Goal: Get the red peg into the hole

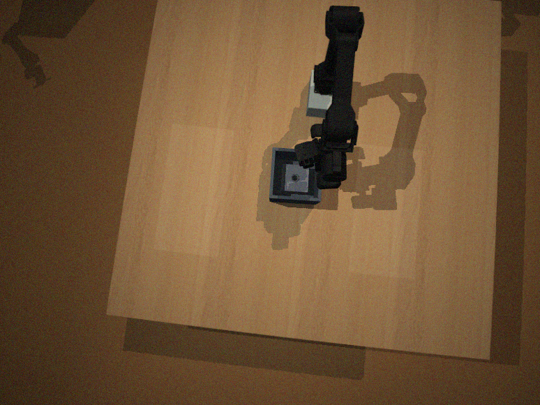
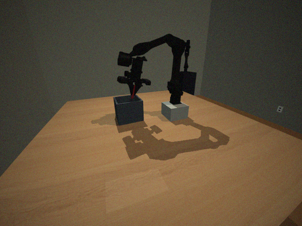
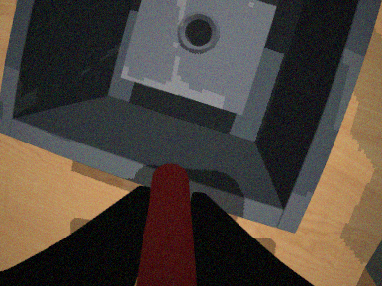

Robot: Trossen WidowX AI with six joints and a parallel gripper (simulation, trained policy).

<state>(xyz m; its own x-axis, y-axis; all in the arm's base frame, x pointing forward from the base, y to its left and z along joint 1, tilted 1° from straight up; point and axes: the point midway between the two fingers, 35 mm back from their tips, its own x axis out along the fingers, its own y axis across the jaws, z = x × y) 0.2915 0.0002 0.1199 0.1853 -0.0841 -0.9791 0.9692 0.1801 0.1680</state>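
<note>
The grey plate lies 130 mm below my gripper tip, 60 mm to the right of it and 20 mm ahead of it. From my gripper tip the other things lie so: red peg (20 mm above).
</note>
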